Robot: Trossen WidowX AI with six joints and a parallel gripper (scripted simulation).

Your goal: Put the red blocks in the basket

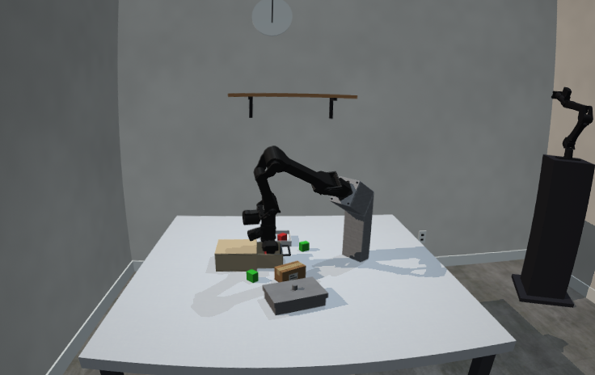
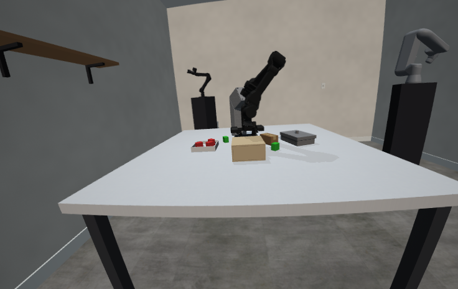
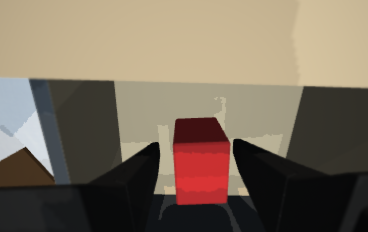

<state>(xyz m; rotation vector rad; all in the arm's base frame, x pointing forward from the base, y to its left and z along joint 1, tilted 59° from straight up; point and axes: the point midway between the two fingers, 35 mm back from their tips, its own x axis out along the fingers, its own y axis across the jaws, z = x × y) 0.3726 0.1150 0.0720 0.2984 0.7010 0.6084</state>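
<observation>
Now: hand 250 mm to the left of the shallow basket, 80 mm short of it and 50 mm above it. From my hand the other things lie so: cardboard box: 130 mm behind, 90 mm to the left, 30 mm below; knobbed lid: 240 mm to the left, 220 mm behind, 10 mm below; dark grey box: 240 mm to the left, 220 mm behind, 50 mm below.
</observation>
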